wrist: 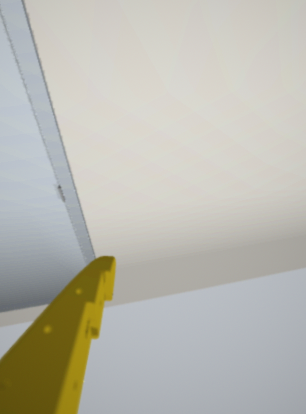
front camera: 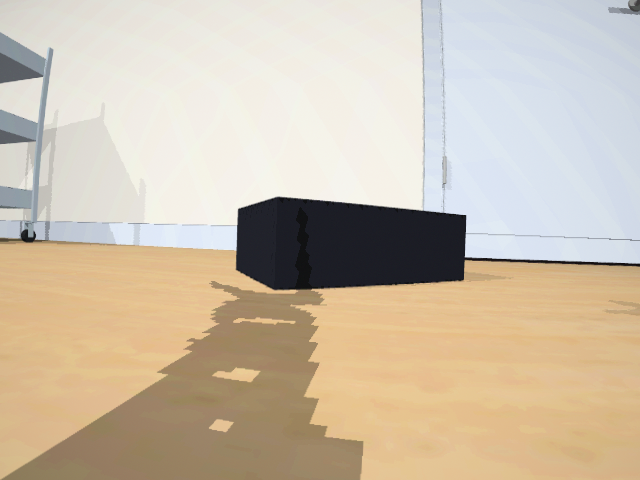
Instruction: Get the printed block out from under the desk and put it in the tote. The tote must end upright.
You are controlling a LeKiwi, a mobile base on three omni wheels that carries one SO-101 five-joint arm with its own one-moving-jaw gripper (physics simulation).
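Places are measured from the arm's base along level axes (x ahead, y left, z up), in millimetres.
Pixels of known places: hand at its tool point: (wrist: 114, 272).
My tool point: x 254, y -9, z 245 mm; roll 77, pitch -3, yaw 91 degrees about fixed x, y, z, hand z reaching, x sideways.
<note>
Behind a point stands the place of what it marks.
The dark tote (front camera: 369, 245) {x 445, y -69, z -39 mm} sits flat on the wooden floor in the middle of the front view, with one corner toward me. Its inside is hidden behind its walls. My gripper (wrist: 109, 265) is fully open: one yellow notched jaw shows in the wrist view, and the moving jaw is out of the picture. The jaw is raised in front of the wall, with nothing against it. The gripper does not show in the front view. The printed block and the desk do not show in either view.
A grey shelf cart (front camera: 41, 139) {x 1167, y 1082, z 313 mm} on casters stands at the far left by the cream wall (front camera: 258, 103) {x 1209, y 221, z 453 mm} (wrist: 175, 125) {x 1187, y 111, z 657 mm}. A pale blue door (front camera: 537, 129) {x 1003, y -725, z 351 mm} (wrist: 25, 175) {x 1040, y -537, z 816 mm} is at the back right of the front view. A long shadow lies on the floor (front camera: 465, 372) {x 184, y -70, z -90 mm} before the tote.
</note>
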